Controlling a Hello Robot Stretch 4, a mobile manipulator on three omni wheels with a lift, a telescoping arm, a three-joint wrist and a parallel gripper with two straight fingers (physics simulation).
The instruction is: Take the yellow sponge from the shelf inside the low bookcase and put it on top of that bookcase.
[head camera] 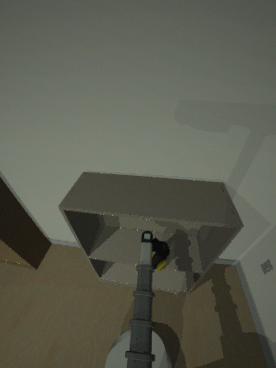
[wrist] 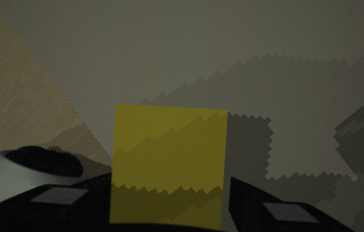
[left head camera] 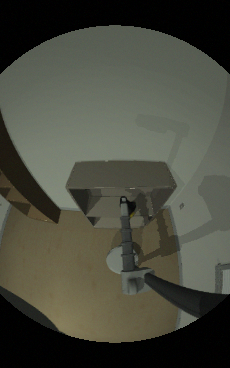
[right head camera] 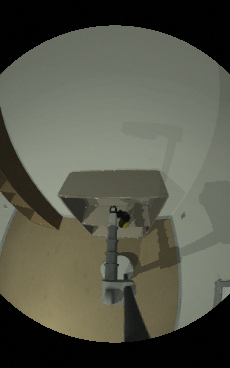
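Seen in the pictures: gripper, fingertip midpoint: (head camera: 159,263) (wrist: 177,189); robot's base, link origin: (left head camera: 121,258) (right head camera: 117,268).
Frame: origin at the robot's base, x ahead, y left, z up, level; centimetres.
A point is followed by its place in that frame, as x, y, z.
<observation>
The yellow sponge (head camera: 161,266) {46.7, -10.1, 56.5} (left head camera: 132,216) {45.5, -10.2, 56.2} (right head camera: 125,225) {46.7, -10.5, 56.2} (wrist: 167,155) {52.3, -6.0, 56.6} is a flat-faced block near the front edge of the shelf (head camera: 116,246) {59.3, 21.3, 52.1} (wrist: 150,50) {55.5, 0.4, 52.1} inside the low grey bookcase (head camera: 150,197) {59.6, -0.6, 103.3} (left head camera: 120,175) {58.0, 2.0, 103.3} (right head camera: 115,183) {59.7, -3.3, 103.3}. My gripper (head camera: 159,256) (wrist: 177,189) {50.3, -9.0, 52.1} is open and reaches into the bookcase. In the wrist view the sponge shows between the two spread black fingers, filling most of the gap, with a narrow gap at the right finger. The near end of the sponge is hidden at the bottom. Whether a finger touches it cannot be told.
The telescoping arm (head camera: 142,305) {21.1, 0.2, 85.6} (left head camera: 127,237) {19.6, -0.5, 85.6} (right head camera: 111,245) {21.0, -0.2, 85.6} comes in from the front, with the robot's round base part below. The bookcase's top board and side walls surround the opening. A brown shelf unit (head camera: 20,227) {68.4, 107.9, 48.5} stands at the left. A wall is behind and at the right.
</observation>
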